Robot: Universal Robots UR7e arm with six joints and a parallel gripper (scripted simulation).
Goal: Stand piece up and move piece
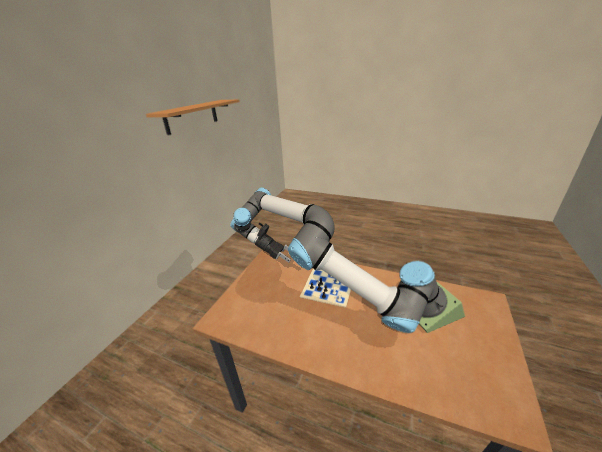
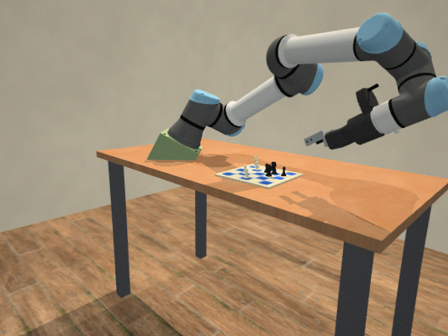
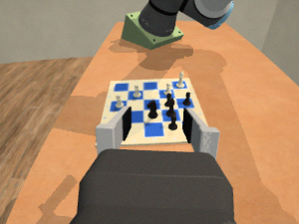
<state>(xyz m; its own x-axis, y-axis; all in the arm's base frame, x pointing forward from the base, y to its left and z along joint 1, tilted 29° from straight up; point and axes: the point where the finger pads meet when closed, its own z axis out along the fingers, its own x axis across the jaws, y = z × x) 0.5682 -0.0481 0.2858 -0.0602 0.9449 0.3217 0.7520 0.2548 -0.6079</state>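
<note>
Right now the blue-and-cream chessboard is 190 mm behind my hand, 30 mm to the right of it and 140 mm below it.
</note>
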